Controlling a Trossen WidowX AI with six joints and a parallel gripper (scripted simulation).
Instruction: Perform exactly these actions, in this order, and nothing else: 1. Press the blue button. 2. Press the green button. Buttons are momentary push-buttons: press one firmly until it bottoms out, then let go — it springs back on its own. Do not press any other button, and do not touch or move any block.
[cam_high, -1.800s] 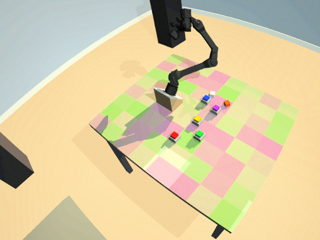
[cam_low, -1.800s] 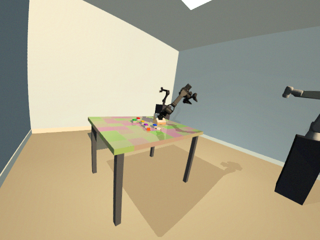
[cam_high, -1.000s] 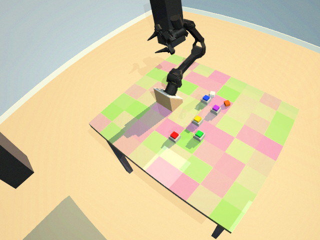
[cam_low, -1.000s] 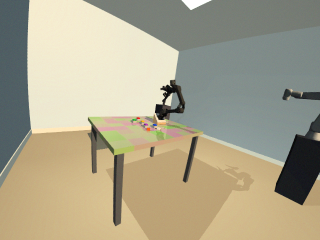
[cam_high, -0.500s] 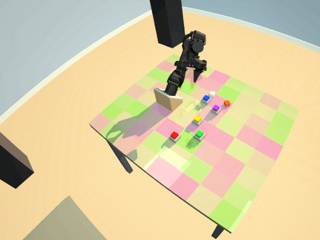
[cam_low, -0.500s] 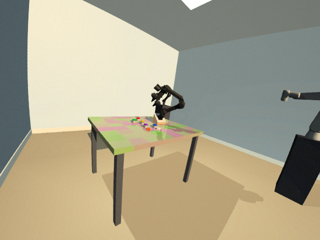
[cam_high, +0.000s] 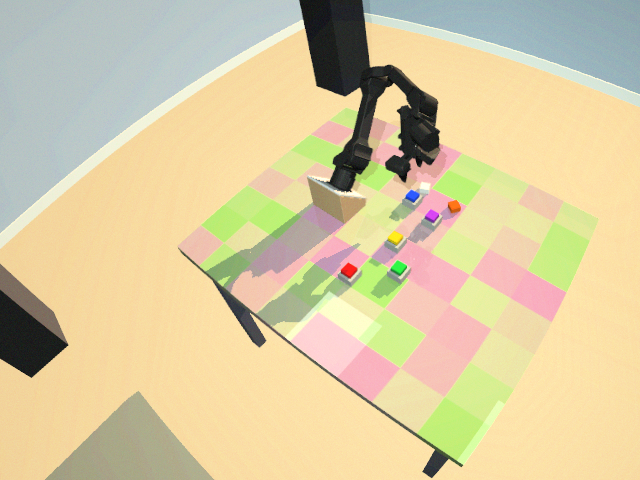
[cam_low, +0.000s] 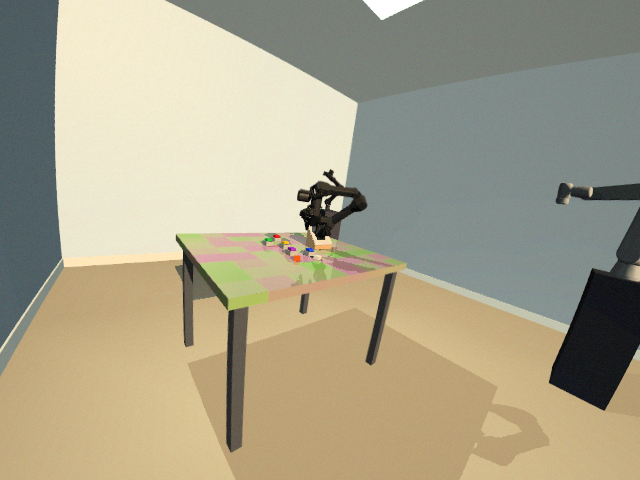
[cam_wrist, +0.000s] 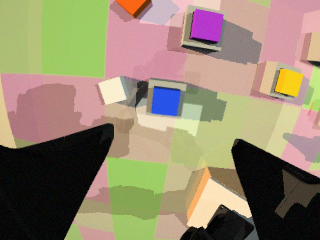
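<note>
The blue button is 10 mm to the left of my gripper tip and 100 mm below it. From my gripper tip the other things lie so: purple button (100 mm ahead, 20 mm to the right, 100 mm below); orange block (120 mm ahead, 70 mm to the left, 120 mm below); white block (80 mm to the left, 120 mm below).
</note>
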